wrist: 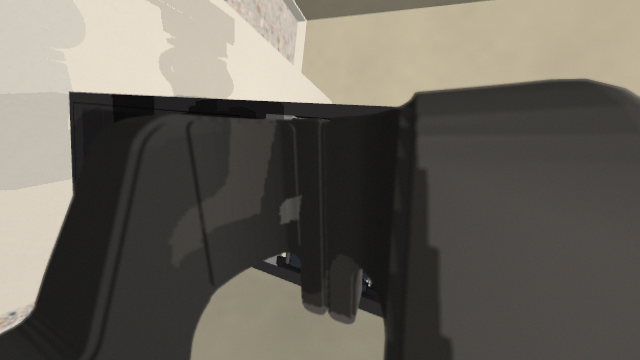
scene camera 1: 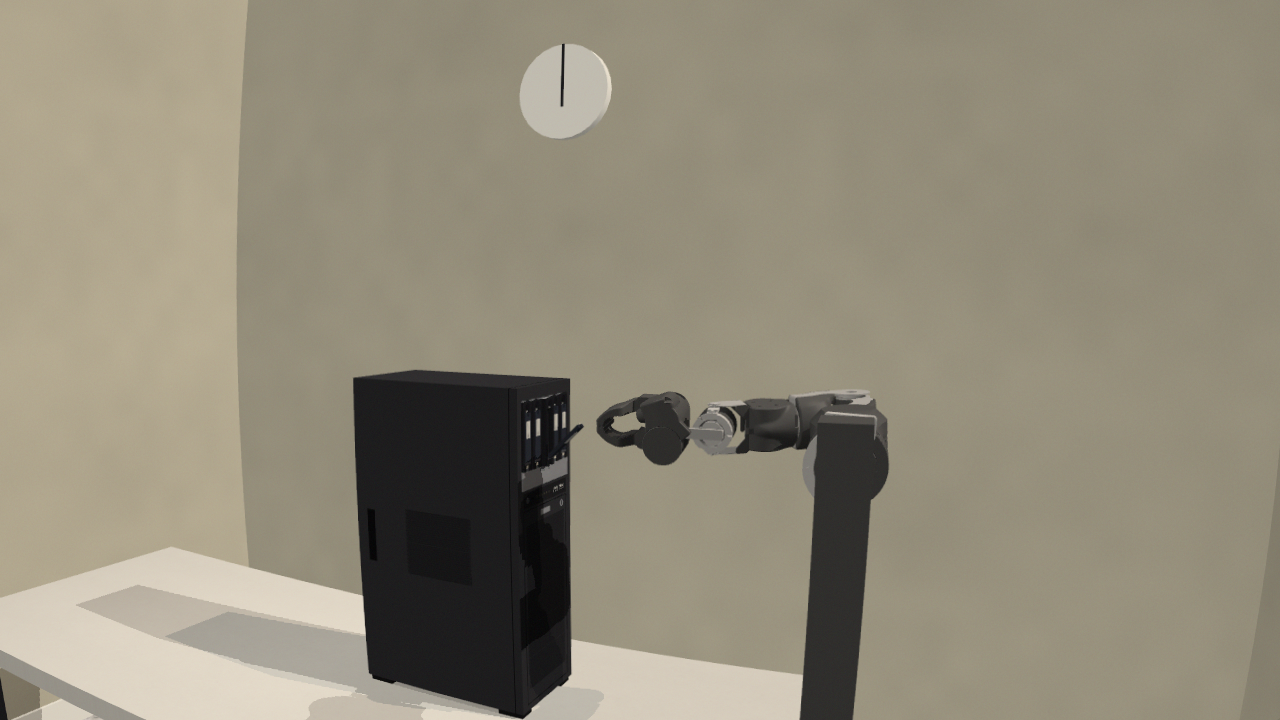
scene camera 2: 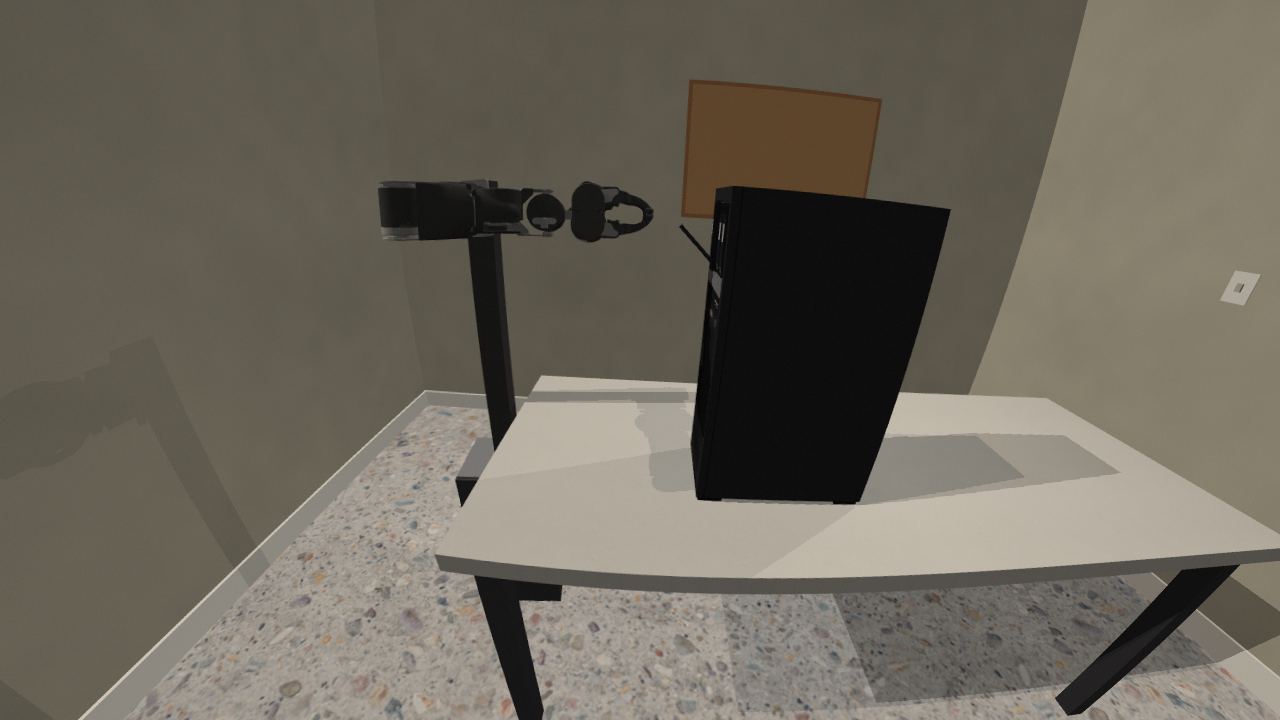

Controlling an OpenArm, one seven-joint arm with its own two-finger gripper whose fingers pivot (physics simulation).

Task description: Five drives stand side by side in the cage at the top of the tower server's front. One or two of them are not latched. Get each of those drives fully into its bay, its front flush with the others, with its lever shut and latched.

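Note:
The black tower server (scene camera 1: 438,501) (scene camera 2: 819,349) (wrist: 92,125) stands upright on the table. Its drives (scene camera 1: 537,429) stand side by side in the cage at the top of its front; four pale labels show, with a darker drive front in the middle. One lever (scene camera 1: 567,437) (scene camera 2: 694,242) sticks out, slanting up and outward from its low end, seemingly at the middle drive. The other levers look shut, but are small. My gripper (scene camera 1: 600,428) (scene camera 2: 650,214) (wrist: 338,214) is shut and empty, at about the height of the lever's free end, a short gap in front of it. In the wrist view my fingers hide most of the cage.
The white table (scene camera 1: 268,586) (scene camera 2: 581,528) carries the server. The arm's dark post (scene camera 1: 836,573) (scene camera 2: 492,340) stands beyond the table's edge on the server's front side. A clock (scene camera 1: 581,89) and a cork board (scene camera 2: 778,143) hang on the walls.

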